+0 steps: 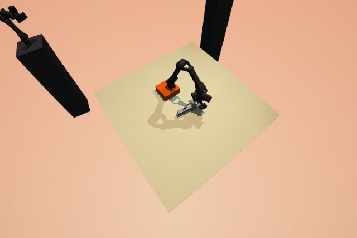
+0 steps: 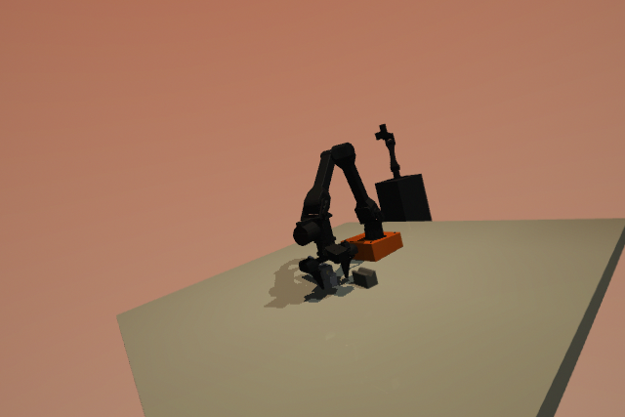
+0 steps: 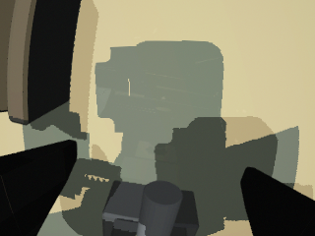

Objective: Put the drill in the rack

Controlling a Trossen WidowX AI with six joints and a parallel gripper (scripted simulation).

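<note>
My gripper tip is 50 mm to the left of the drill and 30 mm below it. Round my gripper tip: light grey holder block: 110 mm to the right, 20 mm above; then rack: 80 mm behind, 50 mm to the left; then dark key: 140 mm to the right, 30 mm above.
</note>
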